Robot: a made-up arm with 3 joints. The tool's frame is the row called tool. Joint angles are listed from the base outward. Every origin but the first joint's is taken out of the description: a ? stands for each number. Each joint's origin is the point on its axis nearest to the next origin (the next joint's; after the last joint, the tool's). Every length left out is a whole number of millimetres.
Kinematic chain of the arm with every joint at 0, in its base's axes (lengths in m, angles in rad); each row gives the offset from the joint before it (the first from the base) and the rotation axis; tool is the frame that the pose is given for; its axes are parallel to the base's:
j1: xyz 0 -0.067 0.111 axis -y
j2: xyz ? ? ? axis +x
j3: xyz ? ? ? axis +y
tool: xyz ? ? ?
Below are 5 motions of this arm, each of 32 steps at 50 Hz.
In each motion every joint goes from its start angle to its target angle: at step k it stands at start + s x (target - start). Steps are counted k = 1, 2, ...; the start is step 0. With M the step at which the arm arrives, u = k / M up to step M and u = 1 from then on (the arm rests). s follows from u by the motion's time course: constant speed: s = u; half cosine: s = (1 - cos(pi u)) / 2; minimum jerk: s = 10 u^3 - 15 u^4 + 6 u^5.
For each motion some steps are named. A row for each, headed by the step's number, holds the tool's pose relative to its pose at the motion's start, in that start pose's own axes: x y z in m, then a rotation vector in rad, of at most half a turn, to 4 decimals.
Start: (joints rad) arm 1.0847 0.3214 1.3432
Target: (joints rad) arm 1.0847 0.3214 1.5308
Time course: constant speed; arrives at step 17
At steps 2, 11, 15, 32:
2: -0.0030 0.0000 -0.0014 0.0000 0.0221 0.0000
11: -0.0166 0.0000 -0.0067 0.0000 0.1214 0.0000
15: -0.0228 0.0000 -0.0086 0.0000 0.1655 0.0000
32: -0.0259 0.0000 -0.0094 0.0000 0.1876 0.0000

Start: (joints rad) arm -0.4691 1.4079 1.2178
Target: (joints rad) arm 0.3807 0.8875 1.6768
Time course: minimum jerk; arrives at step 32
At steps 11, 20, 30, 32:
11: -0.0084 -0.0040 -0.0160 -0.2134 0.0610 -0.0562
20: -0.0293 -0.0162 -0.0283 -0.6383 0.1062 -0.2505
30: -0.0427 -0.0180 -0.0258 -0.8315 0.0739 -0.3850
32: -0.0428 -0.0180 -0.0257 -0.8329 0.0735 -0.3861

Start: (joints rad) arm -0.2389 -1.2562 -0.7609
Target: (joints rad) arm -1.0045 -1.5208 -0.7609
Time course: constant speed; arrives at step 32
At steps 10, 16, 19, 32:
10: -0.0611 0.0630 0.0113 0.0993 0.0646 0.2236
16: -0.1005 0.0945 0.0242 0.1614 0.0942 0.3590
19: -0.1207 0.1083 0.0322 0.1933 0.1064 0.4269
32: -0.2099 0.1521 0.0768 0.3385 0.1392 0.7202

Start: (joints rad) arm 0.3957 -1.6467 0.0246
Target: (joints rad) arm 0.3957 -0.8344 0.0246
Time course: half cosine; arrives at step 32
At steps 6, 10, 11, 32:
6: -0.0002 0.0161 0.0085 0.0684 0.0000 0.0017
10: -0.0006 0.0411 0.0247 0.1805 0.0000 0.0044
11: -0.0007 0.0484 0.0302 0.2146 0.0000 0.0053
32: -0.0039 0.1376 0.1589 0.8121 0.0000 0.0200

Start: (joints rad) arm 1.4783 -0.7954 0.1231
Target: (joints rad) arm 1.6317 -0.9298 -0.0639
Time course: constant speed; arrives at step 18
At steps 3, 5, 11, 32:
3: 0.0108 -0.0105 0.0053 -0.0203 -0.0489 -0.0208
5: 0.0177 -0.0177 0.0091 -0.0342 -0.0812 -0.0345
11: 0.0371 -0.0398 0.0217 -0.0774 -0.1770 -0.0749
32: 0.0571 -0.0667 0.0385 -0.1310 -0.2864 -0.1209

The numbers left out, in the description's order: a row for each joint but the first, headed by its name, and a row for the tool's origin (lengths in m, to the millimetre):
j2: 0.223 0 -0.027
j3: 0 0.116 -0.105
tool: 0.063 0 -0.133

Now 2 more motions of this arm.
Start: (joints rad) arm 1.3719 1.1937 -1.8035
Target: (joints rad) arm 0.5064 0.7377 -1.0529
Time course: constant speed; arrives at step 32
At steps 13, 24, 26, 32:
13: -0.1065 -0.1293 0.0096 -0.3006 0.4609 0.2096
24: -0.1766 -0.2443 0.0856 -0.5890 0.8824 0.3113
26: -0.1860 -0.2633 0.1059 -0.6442 0.9611 0.3219
32: -0.2062 -0.3133 0.1771 -0.8143 1.2001 0.3386

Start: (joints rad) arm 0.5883 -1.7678 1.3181
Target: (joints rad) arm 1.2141 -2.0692 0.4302
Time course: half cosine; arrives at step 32
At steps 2, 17, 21, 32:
2: 0.0017 -0.0012 0.0010 0.0050 -0.0073 -0.0043
17: 0.0833 -0.0994 0.0450 0.2139 -0.3869 -0.3033
21: 0.1019 -0.1438 0.0510 0.2511 -0.5002 -0.4271
32: 0.1181 -0.2108 0.0491 0.2702 -0.6413 -0.6122

